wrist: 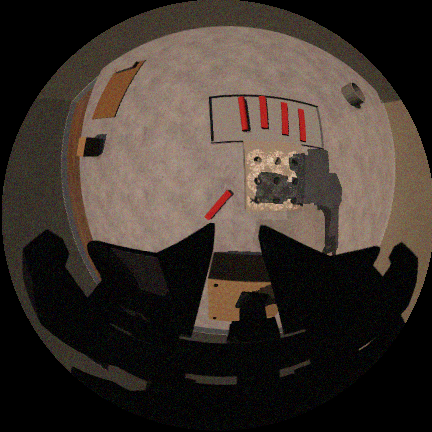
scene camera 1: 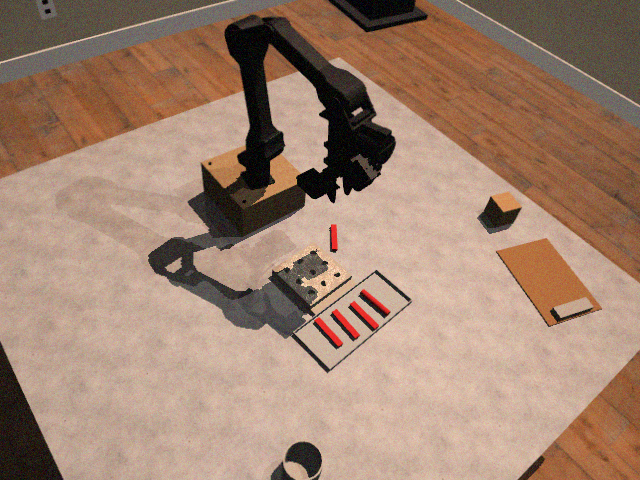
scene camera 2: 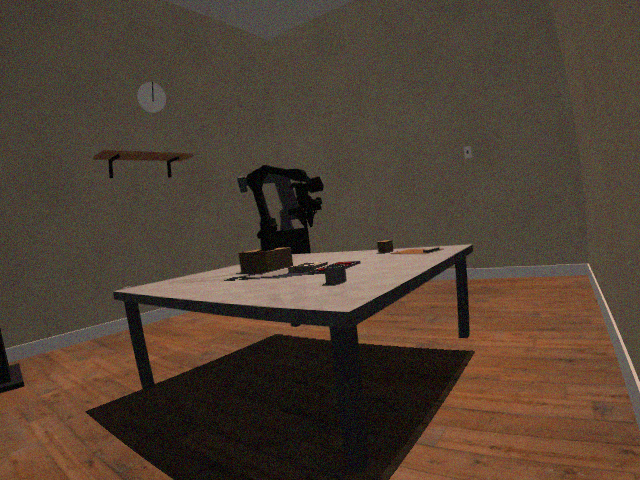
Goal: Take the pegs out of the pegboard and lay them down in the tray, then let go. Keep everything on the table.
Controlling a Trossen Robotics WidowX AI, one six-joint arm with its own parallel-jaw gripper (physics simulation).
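Places are measured from the arm's base along level axes (x ahead, y left, z up), in millimetres.
Pixels of known places: gripper, fingertip midpoint: (wrist: 236,229) (scene camera 1: 339,198) (scene camera 2: 308,227); arm's base, origin of the base link: (wrist: 251,300) (scene camera 1: 257,178) (scene camera 2: 267,249).
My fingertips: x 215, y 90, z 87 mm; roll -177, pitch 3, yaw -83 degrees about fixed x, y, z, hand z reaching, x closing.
For each thing: its middle in the pictures, then the offset to it from my fingertips. "*": a spot on its surface instead.
- shallow tray, surface spot: (scene camera 1: 390,294) (wrist: 219,112) * 172 mm ahead, 57 mm left, 182 mm down
- loose red peg, body centre: (wrist: 217,204) (scene camera 1: 334,237) 31 mm back, 29 mm left, 180 mm down
- pegboard, body centre: (wrist: 274,175) (scene camera 1: 314,277) (scene camera 2: 309,266) 57 mm ahead, 80 mm right, 173 mm down
- small wooden block, body centre: (scene camera 1: 502,209) (wrist: 87,146) (scene camera 2: 385,246) 104 mm ahead, 471 mm left, 154 mm down
- brown clipboard, body centre: (scene camera 1: 548,277) (wrist: 112,87) (scene camera 2: 416,250) 319 mm ahead, 436 mm left, 177 mm down
- cup, body centre: (scene camera 1: 302,465) (scene camera 2: 335,273) (wrist: 353,93) 410 mm ahead, 315 mm right, 157 mm down
Several red pegs lie apart, side by side, in the shallow tray (scene camera 1: 390,294) (wrist: 225,120); the end ones are one peg (scene camera 1: 328,332) (wrist: 302,125) and another peg (scene camera 1: 375,302) (wrist: 243,114). A loose red peg (scene camera 1: 333,237) (wrist: 219,204) lies on the table outside the tray, beside the pegboard. The pegboard (scene camera 1: 330,281) (wrist: 267,167) stands next to the tray; its visible holes look empty, some in the arm's shadow. My gripper (scene camera 1: 339,195) (wrist: 236,229) is partly open and empty, raised above the table on the robot-base side of the loose peg. Details in scene camera 2 are too small to tell.
The arm's wooden base box (scene camera 1: 222,201) (scene camera 2: 266,259) (wrist: 225,300) is behind the pegboard. A small wooden block (scene camera 1: 502,208) (scene camera 2: 385,246) (wrist: 94,146) and a brown clipboard (scene camera 1: 542,279) (wrist: 115,95) are off to one side. A cup (scene camera 1: 302,459) (scene camera 2: 335,274) (wrist: 353,95) stands beyond the tray.
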